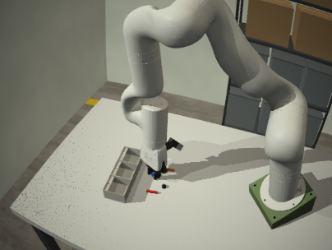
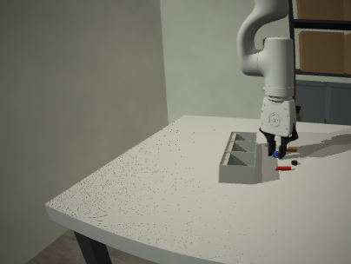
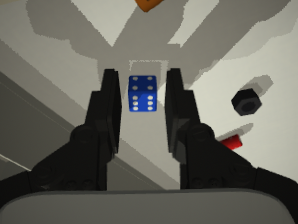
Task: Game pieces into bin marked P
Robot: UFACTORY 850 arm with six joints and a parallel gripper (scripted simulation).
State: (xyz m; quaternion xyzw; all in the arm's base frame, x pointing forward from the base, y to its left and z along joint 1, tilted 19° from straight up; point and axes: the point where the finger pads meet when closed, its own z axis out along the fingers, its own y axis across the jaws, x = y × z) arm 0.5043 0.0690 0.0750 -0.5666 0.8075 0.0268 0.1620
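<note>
My gripper is now 1 cm above the blue die. The rest, counted from my hand: orange stick: 6 cm to the right, 4 cm behind, 2 cm below; then red stick: 8 cm to the left, 4 cm behind, 2 cm below; then black piece: 6 cm behind, 3 cm to the left, 2 cm below.
</note>
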